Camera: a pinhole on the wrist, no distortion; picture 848 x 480 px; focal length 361.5 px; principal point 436.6 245.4 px. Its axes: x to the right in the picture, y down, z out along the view. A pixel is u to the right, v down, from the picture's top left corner.
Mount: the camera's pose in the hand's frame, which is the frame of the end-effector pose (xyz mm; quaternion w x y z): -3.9 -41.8 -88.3 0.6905 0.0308 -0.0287 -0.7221
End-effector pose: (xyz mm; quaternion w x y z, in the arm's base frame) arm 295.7 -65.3 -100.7 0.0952 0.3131 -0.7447 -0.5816
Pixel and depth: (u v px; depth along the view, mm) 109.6 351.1 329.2
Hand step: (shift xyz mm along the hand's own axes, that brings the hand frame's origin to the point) 77.5 251.0 249.3
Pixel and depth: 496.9 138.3 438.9
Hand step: -173.5 -109.6 337.8
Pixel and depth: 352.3 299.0 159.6
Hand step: 7.9 -5.9 72.9
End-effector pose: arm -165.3 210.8 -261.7 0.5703 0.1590 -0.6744 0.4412
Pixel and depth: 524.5 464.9 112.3
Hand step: 53.3 -72.3 29.2
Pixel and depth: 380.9 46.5 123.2
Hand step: -80.9 -19.9 28.9
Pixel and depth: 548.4 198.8 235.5
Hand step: -57.2 -113.5 143.5
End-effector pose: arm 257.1 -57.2 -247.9 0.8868 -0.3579 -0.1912 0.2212
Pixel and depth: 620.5 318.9 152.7
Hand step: 10.7 -121.0 66.1
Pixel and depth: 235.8 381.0 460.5
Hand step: 140.7 205.5 386.3
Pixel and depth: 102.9 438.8 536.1
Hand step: 258.5 439.2 472.4
